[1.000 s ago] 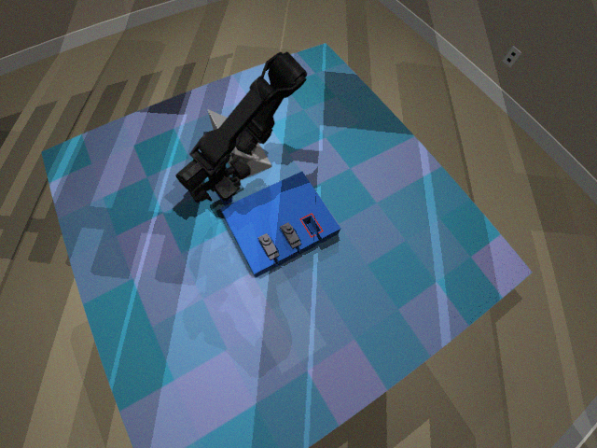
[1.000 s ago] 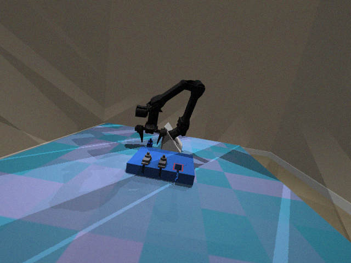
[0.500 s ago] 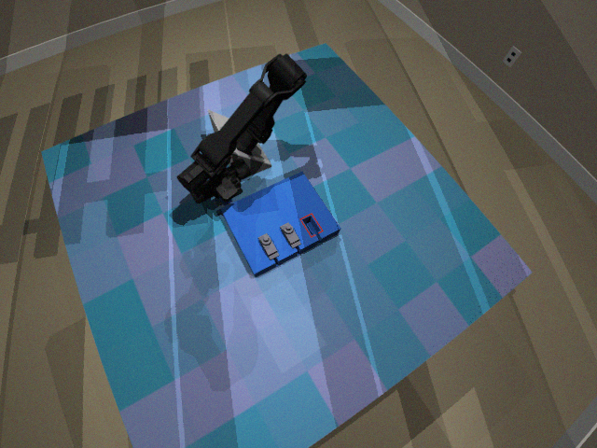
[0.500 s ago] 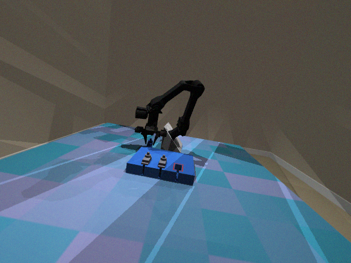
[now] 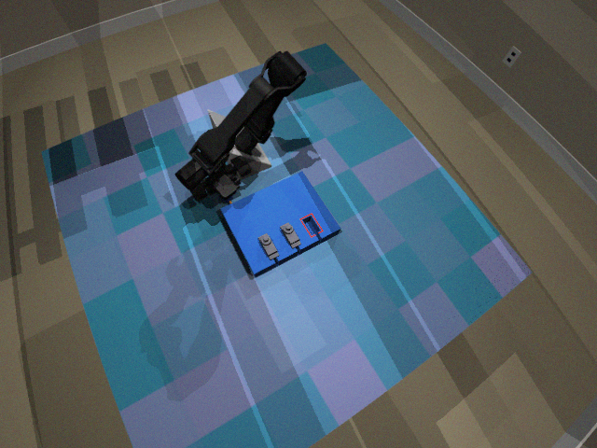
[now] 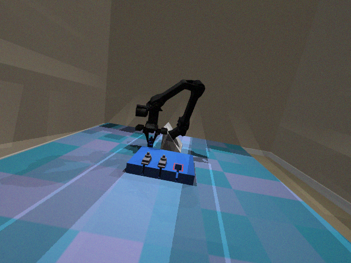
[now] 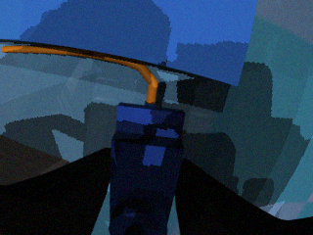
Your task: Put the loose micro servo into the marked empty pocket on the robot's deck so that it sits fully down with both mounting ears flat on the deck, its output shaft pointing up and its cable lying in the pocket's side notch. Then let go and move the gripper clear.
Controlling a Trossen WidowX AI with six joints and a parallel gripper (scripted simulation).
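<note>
Now: gripper tip 11 cm short of the blue deck, 13 cm to the right of it and 4 cm above it.
</note>
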